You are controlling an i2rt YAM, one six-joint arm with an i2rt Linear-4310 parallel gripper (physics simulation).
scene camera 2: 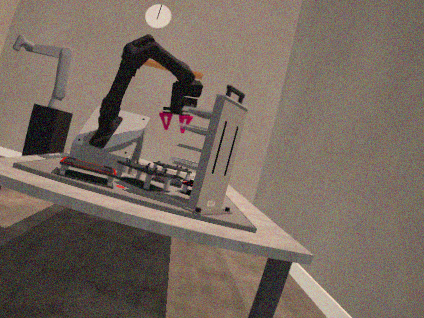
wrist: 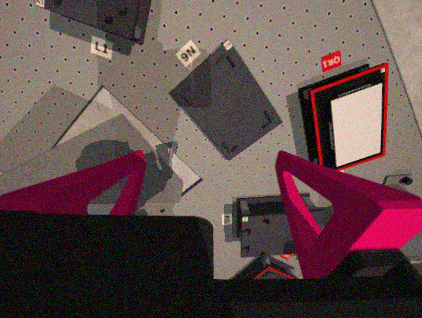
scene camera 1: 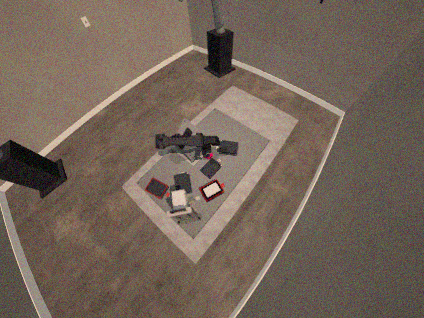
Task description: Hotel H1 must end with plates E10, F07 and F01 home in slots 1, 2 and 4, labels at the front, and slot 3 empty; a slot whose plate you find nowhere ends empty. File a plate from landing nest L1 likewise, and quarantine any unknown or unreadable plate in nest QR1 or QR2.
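Seen in the pictures: gripper, fingertip midpoint: [scene camera 2: 173,131] [wrist: 210,158] [scene camera 1: 209,153]; arm's base, link origin: [scene camera 2: 106,131].
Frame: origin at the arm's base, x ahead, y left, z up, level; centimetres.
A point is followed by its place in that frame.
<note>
My gripper [scene camera 1: 209,156] {x 28.5, y 3.8, z 7.2 cm} [scene camera 2: 175,124] {x 28.5, y 3.8, z 7.2 cm} [wrist: 210,158] {x 28.5, y 3.8, z 7.2 cm} is open and empty, high above the pegboard. Hotel H1 [scene camera 2: 207,185] {x 50.3, y -43.2, z -6.3 cm} stands upright at the board's end, with shelves projecting toward the arm; its slot contents are unclear. Landing nest L1 [scene camera 1: 228,147] {x 28.6, y 26.1, z -8.9 cm} [wrist: 102,15] {x 24.0, y 21.2, z -9.0 cm} is dark and partly cut off in the wrist view. Nest QR1 [scene camera 1: 203,195] [wrist: 315,120] has a red outline around a white panel [scene camera 1: 212,188] {x 47.5, y -10.1, z -8.5 cm} [wrist: 357,125] {x 47.8, y -10.6, z -8.5 cm}. Nest QR2 [scene camera 1: 157,188] {x 16.9, y -44.5, z -10.0 cm} is red-outlined and dark inside. I cannot read any plate's identity.
A dark slab with corner brackets [scene camera 1: 210,168] {x 31.8, y 1.2, z -12.8 cm} [wrist: 225,105] {x 31.4, y 2.6, z -12.8 cm} lies beside the N6 label [wrist: 188,53] {x 30.5, y 12.4, z -13.9 cm}. Another dark nest [scene camera 1: 182,182] {x 27.5, y -25.2, z -7.9 cm} [wrist: 265,235] {x 25.2, y -23.5, z -8.0 cm} is near the hotel, partly behind a finger in the wrist view. The arm's light base [scene camera 2: 127,125] {x 7.2, y 4.9, z 4.8 cm} stands behind the nests.
</note>
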